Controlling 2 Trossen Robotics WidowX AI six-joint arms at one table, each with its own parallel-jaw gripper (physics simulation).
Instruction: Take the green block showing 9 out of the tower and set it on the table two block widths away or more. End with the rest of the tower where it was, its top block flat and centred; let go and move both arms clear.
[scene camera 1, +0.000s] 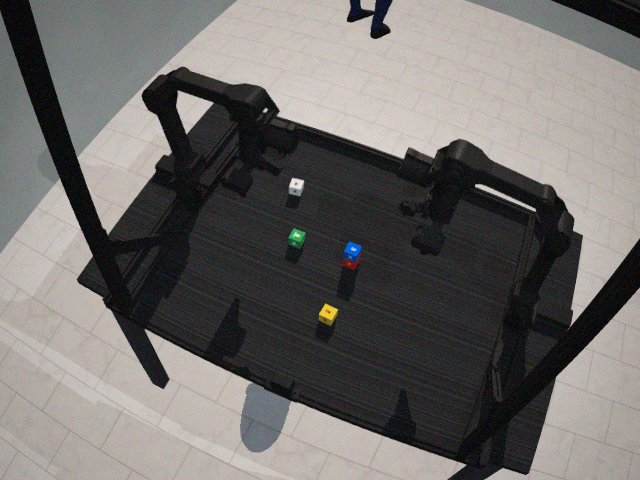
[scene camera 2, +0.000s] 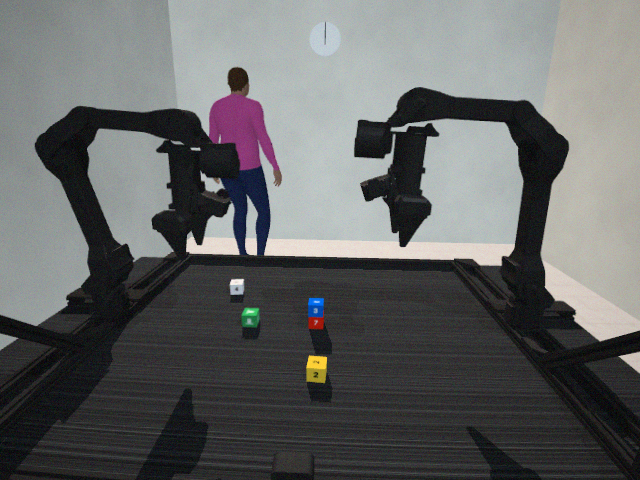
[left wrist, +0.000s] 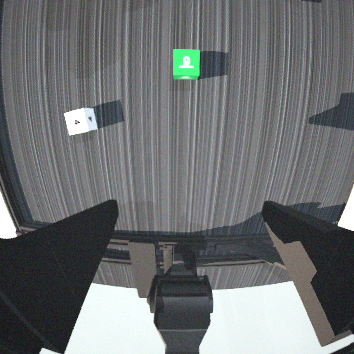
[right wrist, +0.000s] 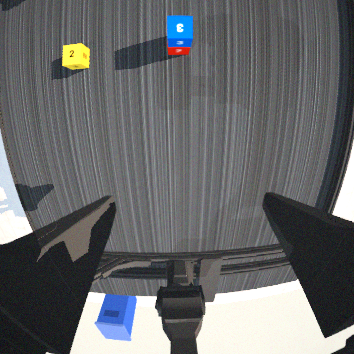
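Seen in the pictures: left gripper, fingertip midpoint: (scene camera 1: 252, 183) (scene camera 2: 191, 252) (left wrist: 191, 208); right gripper, fingertip midpoint: (scene camera 2: 398, 239) (right wrist: 191, 201); left arm's base at its link origin: (scene camera 1: 188, 195) (scene camera 2: 112, 310) (left wrist: 179, 255); right arm's base at its link origin: (scene camera 1: 516, 323) (scene camera 2: 522, 323) (right wrist: 179, 268).
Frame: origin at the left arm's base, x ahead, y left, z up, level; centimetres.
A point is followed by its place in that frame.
Observation:
The green block (scene camera 1: 296, 238) @(y -0.8, x 32.3, z 1.0 cm) (scene camera 2: 250, 317) @(y -1.4, x 32.3, z 0.5 cm) (left wrist: 186, 63) @(y 0.1, x 31.8, z 1.0 cm) sits flat on the table (scene camera 1: 413, 330) @(y -11.0, x 67.2, z -1.9 cm) (scene camera 2: 413, 372) @(y -14.5, x 64.7, z -1.9 cm), about three block widths or more from the tower. The tower is a blue block (scene camera 1: 352, 251) @(y -0.3, x 46.6, z 3.8 cm) (scene camera 2: 315, 308) @(y -1.2, x 46.4, z 3.1 cm) (right wrist: 179, 30) @(y 0.4, x 47.0, z 3.9 cm) showing 3, lying flat and looking centred on a red block (scene camera 1: 350, 263) @(y -1.3, x 46.8, z 0.2 cm) (scene camera 2: 315, 323) @(y -1.3, x 46.4, z -0.5 cm) (right wrist: 178, 51) @(y 0.4, x 48.1, z -0.8 cm) showing 7. My left gripper (scene camera 1: 254, 175) @(y 0.1, x 20.2, z 14.7 cm) (scene camera 2: 190, 248) @(y 0.1, x 20.2, z 14.7 cm) (left wrist: 191, 208) @(y 0.1, x 20.2, z 14.7 cm) is open and empty, raised over the table's left side, apart from the blocks. My right gripper (scene camera 1: 418, 227) (scene camera 2: 399, 237) @(y 0.3, x 62.9, z 18.4 cm) (right wrist: 191, 201) @(y 0.3, x 62.9, z 18.4 cm) is open and empty, raised right of the tower and clear of it.
A white block (scene camera 1: 296, 187) @(y 14.0, x 25.3, z 1.0 cm) (scene camera 2: 236, 286) @(y 13.7, x 25.0, z 0.4 cm) (left wrist: 80, 121) @(y 14.5, x 24.7, z 1.0 cm) showing 4 sits behind the green block. A yellow block (scene camera 1: 328, 314) @(y -16.8, x 47.7, z 0.9 cm) (scene camera 2: 316, 369) @(y -17.8, x 47.5, z 0.7 cm) (right wrist: 75, 56) @(y -15.4, x 48.0, z 1.0 cm) showing 2 sits nearer the front. Dark frame posts cross the sides of scene camera 1. A person (scene camera 2: 237, 129) stands beyond the table.

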